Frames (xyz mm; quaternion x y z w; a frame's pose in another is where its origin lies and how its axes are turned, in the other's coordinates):
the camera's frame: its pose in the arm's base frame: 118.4 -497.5 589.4 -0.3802 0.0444 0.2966 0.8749
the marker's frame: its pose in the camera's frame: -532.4 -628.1 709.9 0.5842 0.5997 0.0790 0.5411
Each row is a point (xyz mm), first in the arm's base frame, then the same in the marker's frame.
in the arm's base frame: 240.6 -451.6 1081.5
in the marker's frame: 542.3 140.4 369.4
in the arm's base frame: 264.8 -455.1 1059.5
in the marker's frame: 560.1 139.6 397.1
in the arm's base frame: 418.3 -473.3 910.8
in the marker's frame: 682.1 137.4 573.5
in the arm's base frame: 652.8 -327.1 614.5
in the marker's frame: 964.8 292.7 818.6
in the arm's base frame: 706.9 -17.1 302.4
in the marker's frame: 1314.0 562.7 858.7
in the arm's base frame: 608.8 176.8 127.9
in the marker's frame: 1529.6 704.2 753.0
